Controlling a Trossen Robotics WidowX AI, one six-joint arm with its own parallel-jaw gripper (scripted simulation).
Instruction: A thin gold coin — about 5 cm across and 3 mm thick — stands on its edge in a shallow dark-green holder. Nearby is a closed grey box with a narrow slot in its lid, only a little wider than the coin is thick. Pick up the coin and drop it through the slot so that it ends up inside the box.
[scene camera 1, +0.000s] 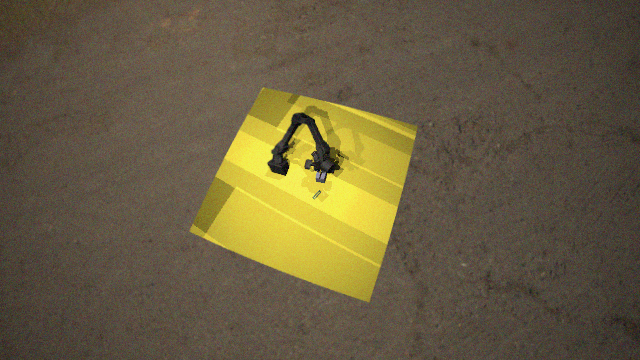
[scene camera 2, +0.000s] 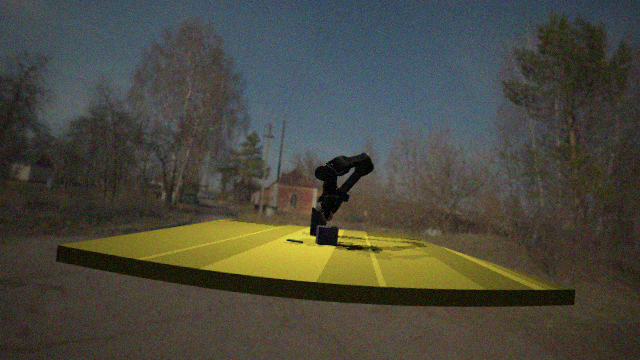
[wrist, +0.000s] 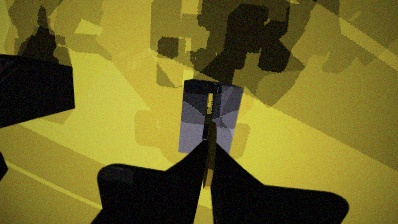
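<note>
In my gripper (wrist: 208, 145) there is a gold coin, and my gripper holds it.
</note>
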